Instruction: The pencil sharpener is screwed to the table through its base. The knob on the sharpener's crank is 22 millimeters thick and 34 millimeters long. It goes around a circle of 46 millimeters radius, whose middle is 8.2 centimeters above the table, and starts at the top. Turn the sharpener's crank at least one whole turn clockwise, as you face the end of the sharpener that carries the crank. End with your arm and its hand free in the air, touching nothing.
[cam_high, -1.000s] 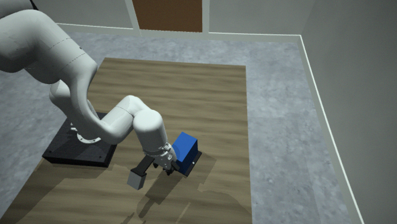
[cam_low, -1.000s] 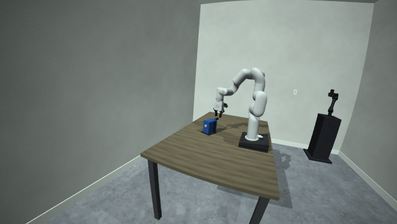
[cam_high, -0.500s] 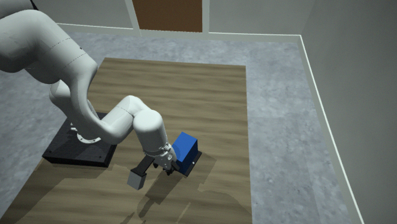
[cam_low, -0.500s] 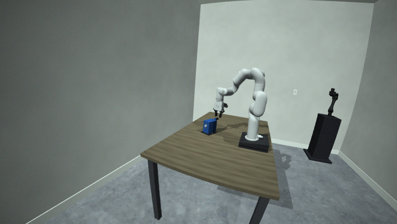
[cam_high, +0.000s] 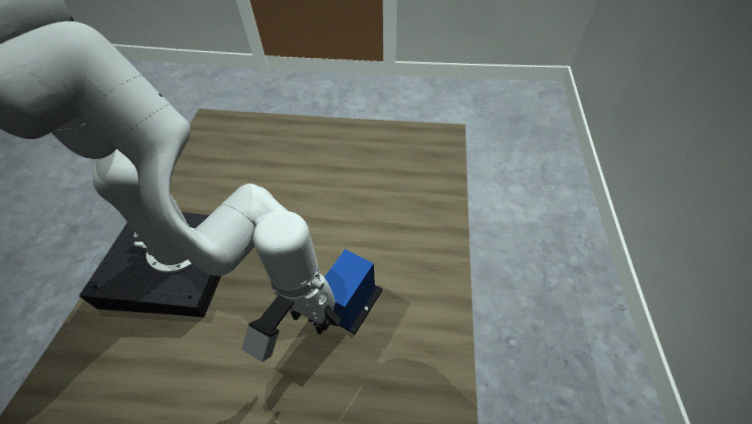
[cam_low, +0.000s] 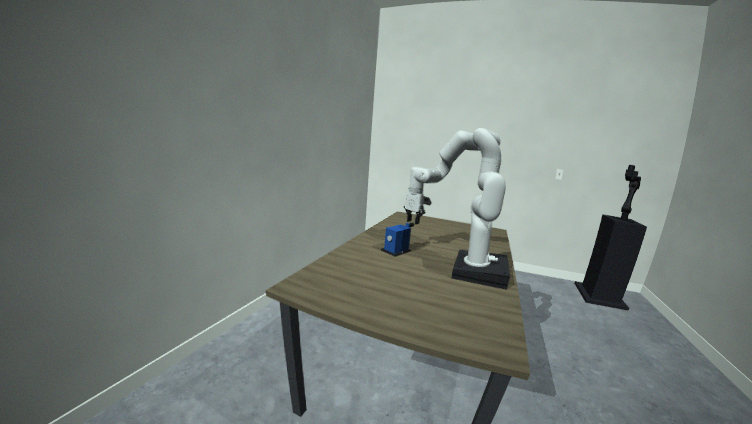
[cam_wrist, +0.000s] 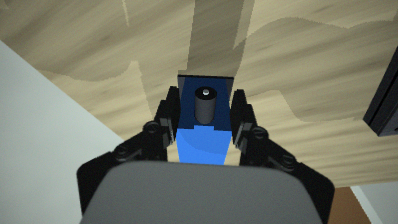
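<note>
Right now the crank knob is 3 cm below my hand, 2 cm to the left of it and 1 cm ahead of it.
</note>
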